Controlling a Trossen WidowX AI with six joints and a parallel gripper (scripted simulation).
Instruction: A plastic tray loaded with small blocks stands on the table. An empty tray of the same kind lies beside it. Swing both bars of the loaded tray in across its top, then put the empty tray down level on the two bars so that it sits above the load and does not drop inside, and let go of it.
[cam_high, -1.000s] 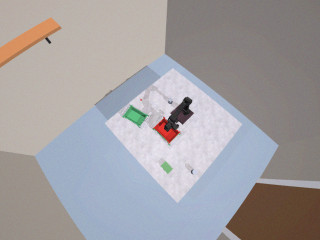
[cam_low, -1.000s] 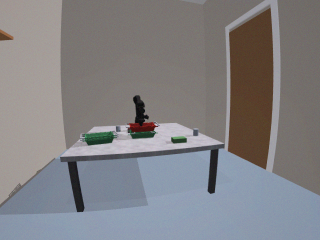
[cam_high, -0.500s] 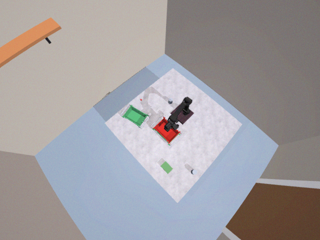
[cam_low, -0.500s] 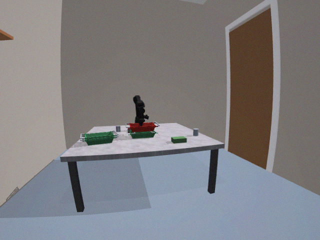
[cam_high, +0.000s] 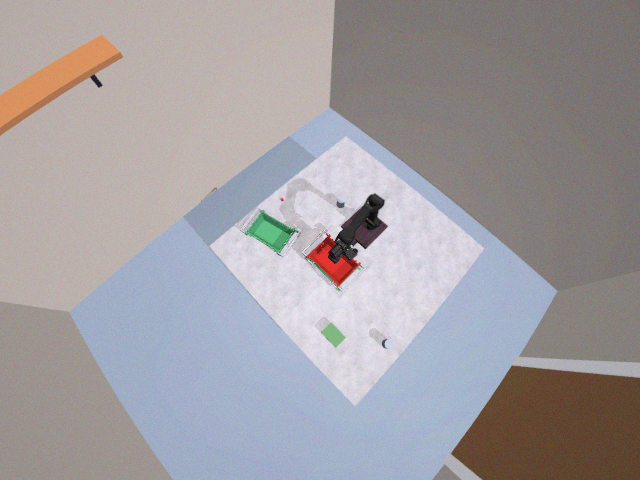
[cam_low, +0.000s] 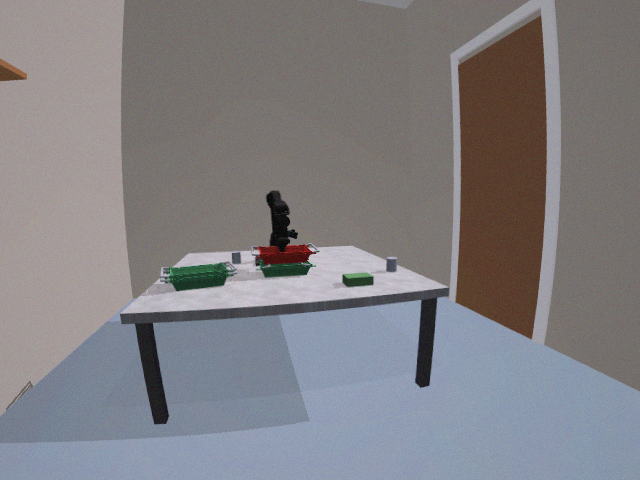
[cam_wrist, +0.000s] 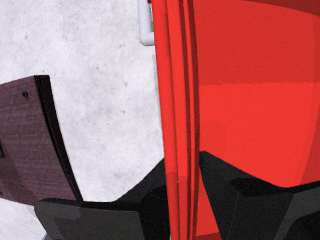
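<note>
The red tray lies 7 cm ahead of my gripper tip, 1 cm to the left of it and 3 cm above it. From my gripper tip the other things lie so: green block 30 cm ahead, 35 cm to the left, 6 cm below.
</note>
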